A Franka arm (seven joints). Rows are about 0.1 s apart.
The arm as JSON. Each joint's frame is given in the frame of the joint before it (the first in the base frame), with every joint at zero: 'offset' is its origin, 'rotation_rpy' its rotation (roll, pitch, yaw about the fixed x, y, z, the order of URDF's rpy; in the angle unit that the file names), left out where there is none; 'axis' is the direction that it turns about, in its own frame. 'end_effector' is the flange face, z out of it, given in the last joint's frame.
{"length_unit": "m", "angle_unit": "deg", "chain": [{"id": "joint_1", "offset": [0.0, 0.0, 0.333], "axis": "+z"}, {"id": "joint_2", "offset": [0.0, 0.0, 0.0], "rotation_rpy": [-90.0, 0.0, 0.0], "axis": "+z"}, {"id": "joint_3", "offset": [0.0, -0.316, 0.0], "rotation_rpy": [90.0, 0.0, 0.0], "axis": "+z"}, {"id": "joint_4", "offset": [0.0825, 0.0, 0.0], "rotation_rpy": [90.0, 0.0, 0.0], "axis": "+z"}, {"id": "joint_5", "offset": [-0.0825, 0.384, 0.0], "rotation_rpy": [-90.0, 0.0, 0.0], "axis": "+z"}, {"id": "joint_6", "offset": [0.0, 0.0, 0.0], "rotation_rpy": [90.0, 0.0, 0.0], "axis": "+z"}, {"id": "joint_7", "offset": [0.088, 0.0, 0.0], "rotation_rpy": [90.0, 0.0, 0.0], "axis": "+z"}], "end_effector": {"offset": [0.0, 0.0, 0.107]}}
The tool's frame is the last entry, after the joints.
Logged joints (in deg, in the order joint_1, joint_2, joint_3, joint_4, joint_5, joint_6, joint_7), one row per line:
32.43, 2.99, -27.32, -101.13, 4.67, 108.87, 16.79
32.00, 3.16, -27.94, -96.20, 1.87, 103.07, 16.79
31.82, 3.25, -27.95, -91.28, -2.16, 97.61, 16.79
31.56, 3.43, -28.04, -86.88, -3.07, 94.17, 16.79
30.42, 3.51, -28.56, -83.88, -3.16, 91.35, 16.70
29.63, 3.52, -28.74, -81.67, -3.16, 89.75, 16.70
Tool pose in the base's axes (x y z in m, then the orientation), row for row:
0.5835, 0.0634, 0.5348, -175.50, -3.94, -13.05
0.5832, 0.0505, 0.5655, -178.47, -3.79, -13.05
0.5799, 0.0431, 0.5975, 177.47, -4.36, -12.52
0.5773, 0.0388, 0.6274, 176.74, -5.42, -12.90
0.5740, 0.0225, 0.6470, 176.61, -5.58, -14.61
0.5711, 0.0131, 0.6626, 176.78, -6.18, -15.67
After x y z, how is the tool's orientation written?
As angles about the fixed x, y, z axes (roll, pitch, yaw), in degrees.
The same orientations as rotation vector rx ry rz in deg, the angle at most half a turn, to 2 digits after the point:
-174.74, 19.75, -6.79
-177.66, 20.24, -6.15
175.83, -19.44, 6.27
174.85, -20.01, 7.71
174.30, -22.60, 7.83
174.08, -24.22, 8.73

